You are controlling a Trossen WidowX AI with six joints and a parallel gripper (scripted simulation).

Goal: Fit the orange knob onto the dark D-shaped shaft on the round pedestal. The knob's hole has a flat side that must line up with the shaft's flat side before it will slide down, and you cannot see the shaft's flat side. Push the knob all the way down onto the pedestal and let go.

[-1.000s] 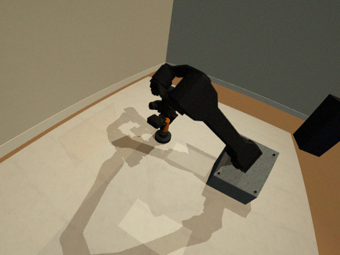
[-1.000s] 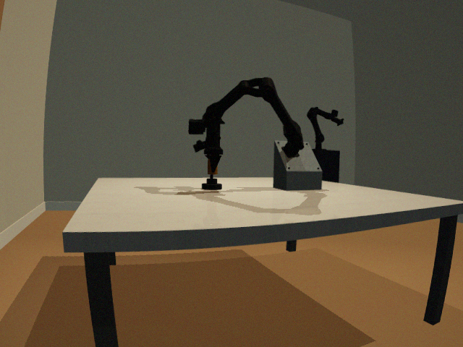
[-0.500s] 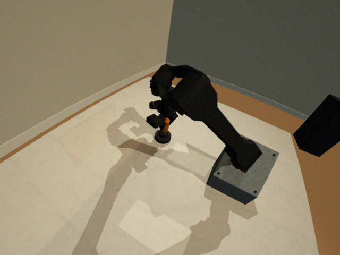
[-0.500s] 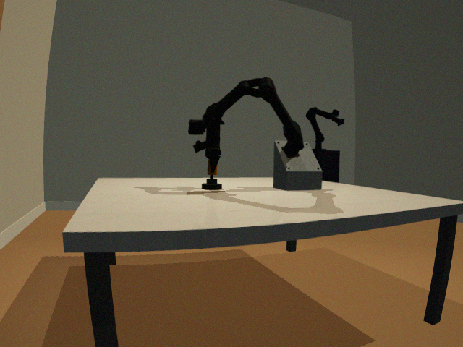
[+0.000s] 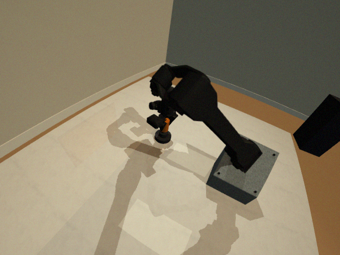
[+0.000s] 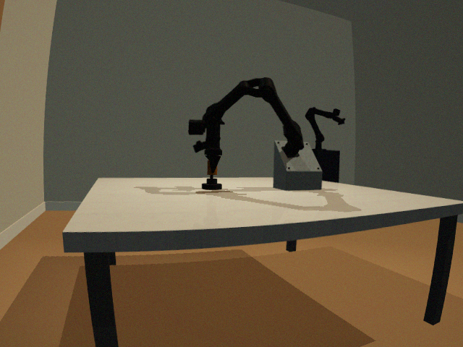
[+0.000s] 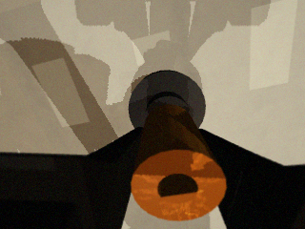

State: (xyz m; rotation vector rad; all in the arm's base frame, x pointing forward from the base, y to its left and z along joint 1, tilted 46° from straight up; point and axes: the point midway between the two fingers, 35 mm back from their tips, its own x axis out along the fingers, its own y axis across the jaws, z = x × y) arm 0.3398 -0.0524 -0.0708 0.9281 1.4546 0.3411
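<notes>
My gripper tip is 2 cm below the orange knob. From my gripper tip the other things lie so: pedestal: 4 cm below.
</notes>
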